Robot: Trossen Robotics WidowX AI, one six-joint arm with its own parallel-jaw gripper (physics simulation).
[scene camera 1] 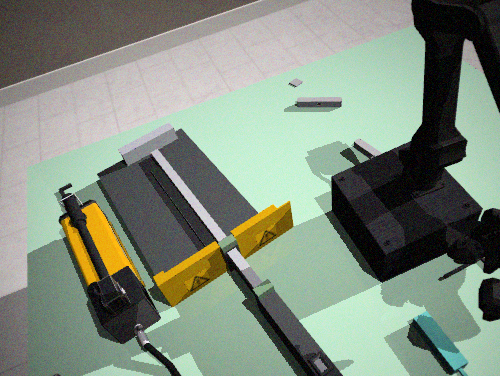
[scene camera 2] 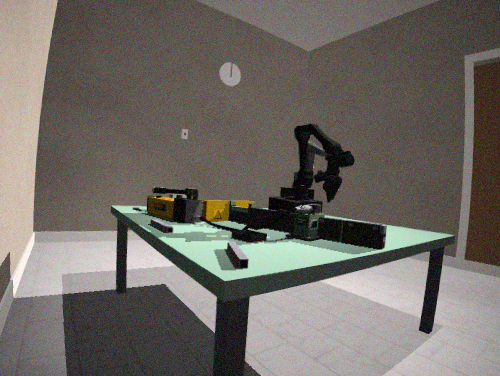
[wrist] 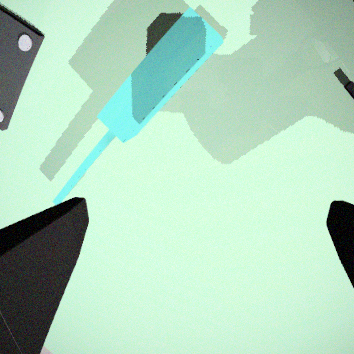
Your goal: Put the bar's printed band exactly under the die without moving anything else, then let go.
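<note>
My gripper is open and empty above the table; parts of it show at the right edge of scene camera 1. Grey bars lie on the table: one at the back, one behind the arm's base. In scene camera 2 one bar lies by the near corner and another near the left edge. I cannot make out a printed band on any bar. I cannot tell which part is the die.
A teal tool with a thin rod lies ahead of the fingers. A dark thin rod lies near the base. A grey bed with a yellow guard stands beside a yellow unit with a black hose.
</note>
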